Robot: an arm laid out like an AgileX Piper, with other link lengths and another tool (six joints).
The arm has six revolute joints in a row. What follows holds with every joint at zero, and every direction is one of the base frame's. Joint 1 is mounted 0.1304 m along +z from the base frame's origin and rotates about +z. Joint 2 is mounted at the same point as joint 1 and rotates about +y. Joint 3 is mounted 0.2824 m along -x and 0.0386 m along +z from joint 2 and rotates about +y. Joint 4 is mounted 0.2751 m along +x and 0.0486 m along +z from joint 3 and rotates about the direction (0.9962, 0, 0.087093). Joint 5 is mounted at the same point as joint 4 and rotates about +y. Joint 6 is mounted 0.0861 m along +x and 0.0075 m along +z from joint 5 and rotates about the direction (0.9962, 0, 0.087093). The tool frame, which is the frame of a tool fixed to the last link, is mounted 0.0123 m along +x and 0.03 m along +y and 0.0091 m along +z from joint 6; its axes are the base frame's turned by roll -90.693, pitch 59.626 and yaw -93.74 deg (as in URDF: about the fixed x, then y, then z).
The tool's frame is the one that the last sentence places.
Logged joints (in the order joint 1, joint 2, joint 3, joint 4, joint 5, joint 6), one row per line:
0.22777 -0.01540 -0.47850 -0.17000 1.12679 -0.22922
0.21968 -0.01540 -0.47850 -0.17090 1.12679 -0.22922
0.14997 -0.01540 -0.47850 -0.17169 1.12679 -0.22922
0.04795 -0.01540 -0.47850 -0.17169 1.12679 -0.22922
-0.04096 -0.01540 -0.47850 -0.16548 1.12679 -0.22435
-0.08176 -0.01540 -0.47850 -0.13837 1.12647 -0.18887
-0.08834 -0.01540 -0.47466 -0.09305 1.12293 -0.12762
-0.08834 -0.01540 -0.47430 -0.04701 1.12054 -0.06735
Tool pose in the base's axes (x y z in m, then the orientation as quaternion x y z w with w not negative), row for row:
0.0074 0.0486 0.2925 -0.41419 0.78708 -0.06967 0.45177
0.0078 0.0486 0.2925 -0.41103 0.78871 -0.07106 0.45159
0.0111 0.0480 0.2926 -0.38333 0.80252 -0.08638 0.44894
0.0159 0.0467 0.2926 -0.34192 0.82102 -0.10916 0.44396
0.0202 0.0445 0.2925 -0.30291 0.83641 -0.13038 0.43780
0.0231 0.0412 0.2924 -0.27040 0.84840 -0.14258 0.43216
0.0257 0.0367 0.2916 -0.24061 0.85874 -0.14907 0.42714
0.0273 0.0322 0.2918 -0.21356 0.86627 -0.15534 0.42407
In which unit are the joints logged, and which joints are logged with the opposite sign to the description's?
The joints are logged in radians. Opposite sign: joint 4.
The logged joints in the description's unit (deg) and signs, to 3 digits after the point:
13.050 -0.882 -27.416 9.740 64.560 -13.133
12.587 -0.882 -27.416 9.792 64.560 -13.133
8.593 -0.882 -27.416 9.837 64.560 -13.133
2.747 -0.882 -27.416 9.837 64.560 -13.133
-2.347 -0.882 -27.416 9.481 64.560 -12.854
-4.685 -0.882 -27.416 7.928 64.542 -10.821
-5.062 -0.882 -27.196 5.331 64.339 -7.312
-5.062 -0.882 -27.175 2.693 64.202 -3.859

